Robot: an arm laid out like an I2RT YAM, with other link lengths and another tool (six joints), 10 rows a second.
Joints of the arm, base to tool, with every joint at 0 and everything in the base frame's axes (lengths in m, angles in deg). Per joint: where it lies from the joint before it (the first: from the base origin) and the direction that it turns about. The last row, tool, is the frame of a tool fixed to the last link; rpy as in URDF.
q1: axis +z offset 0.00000 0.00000 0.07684
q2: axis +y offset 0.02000 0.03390 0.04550
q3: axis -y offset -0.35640 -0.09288 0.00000
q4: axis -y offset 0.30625 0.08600 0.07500
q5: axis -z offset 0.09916 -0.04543 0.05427
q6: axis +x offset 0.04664 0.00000 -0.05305
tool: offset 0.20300 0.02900 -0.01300 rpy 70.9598 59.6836 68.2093
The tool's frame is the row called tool.
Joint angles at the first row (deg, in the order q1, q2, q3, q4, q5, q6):
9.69, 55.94, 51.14, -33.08, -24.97, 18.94
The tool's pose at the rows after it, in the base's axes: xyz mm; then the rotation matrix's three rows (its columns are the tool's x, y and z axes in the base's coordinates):
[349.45 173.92 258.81], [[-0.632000 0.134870 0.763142], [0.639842 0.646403 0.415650], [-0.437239 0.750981 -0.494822]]
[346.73 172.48 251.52], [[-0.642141 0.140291 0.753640], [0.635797 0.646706 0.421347], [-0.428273 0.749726 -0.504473]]
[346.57 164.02 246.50], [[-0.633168 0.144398 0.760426], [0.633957 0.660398 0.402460], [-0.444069 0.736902 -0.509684]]
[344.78 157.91 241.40], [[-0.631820 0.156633 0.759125], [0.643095 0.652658 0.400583], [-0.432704 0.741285 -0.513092]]
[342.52 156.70 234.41], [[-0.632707 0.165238 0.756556], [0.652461 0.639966 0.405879], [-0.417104 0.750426 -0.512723]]
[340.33 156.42 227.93], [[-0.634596 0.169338 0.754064], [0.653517 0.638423 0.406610], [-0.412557 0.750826 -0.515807]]
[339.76 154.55 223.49], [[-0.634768 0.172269 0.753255], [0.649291 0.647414 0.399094], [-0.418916 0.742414 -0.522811]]
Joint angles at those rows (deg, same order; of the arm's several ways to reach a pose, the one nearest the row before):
9.35, 55.37, 48.92, -32.26, -24.75, 18.80
8.66, 55.48, 48.18, -32.42, -25.70, 18.18
7.65, 55.04, 47.70, -32.86, -25.21, 16.90
5.99, 54.71, 46.80, -32.90, -26.47, 16.52
5.22, 54.28, 45.17, -31.88, -27.51, 16.94
5.12, 53.97, 44.02, -31.30, -27.66, 17.00
5.15, 53.96, 43.73, -31.46, -27.12, 16.50

